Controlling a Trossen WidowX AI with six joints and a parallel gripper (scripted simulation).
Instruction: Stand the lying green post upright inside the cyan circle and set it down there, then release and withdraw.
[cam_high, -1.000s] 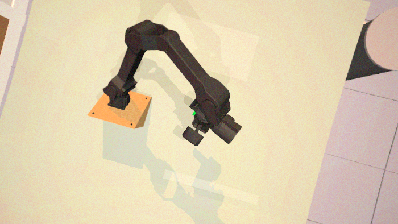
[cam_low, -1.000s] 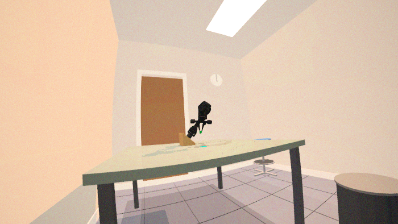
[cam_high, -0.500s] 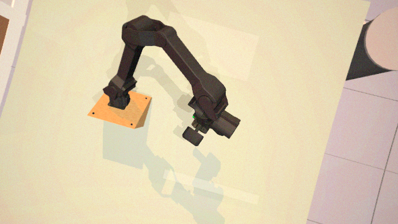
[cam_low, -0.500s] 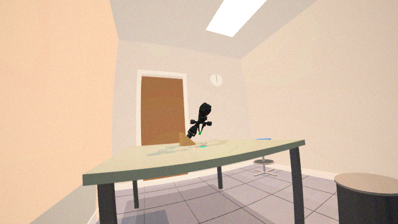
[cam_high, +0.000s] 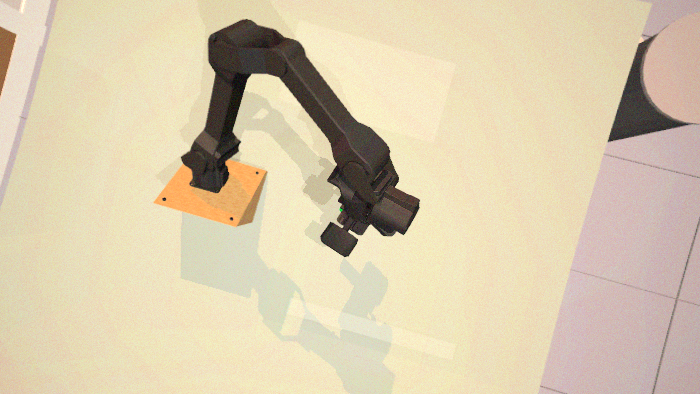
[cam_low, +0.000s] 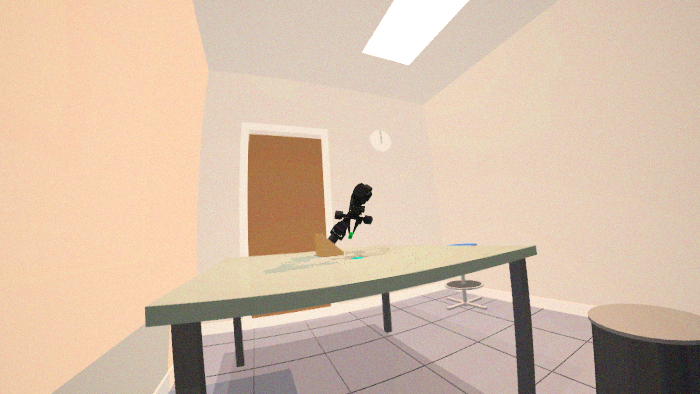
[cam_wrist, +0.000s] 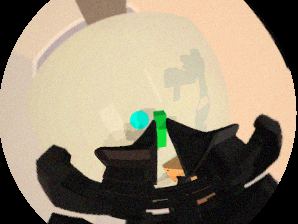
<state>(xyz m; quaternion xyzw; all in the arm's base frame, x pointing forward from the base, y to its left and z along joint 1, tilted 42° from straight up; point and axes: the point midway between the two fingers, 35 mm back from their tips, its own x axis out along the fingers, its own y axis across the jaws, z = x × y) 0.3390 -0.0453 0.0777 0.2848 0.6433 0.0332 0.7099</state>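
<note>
Now: gripper tip 10 mm past the cyan circle, 30 mm to the right of it and 120 mm above it. Also, from my gripper tip: green post 20 mm behind, 10 mm below.
</note>
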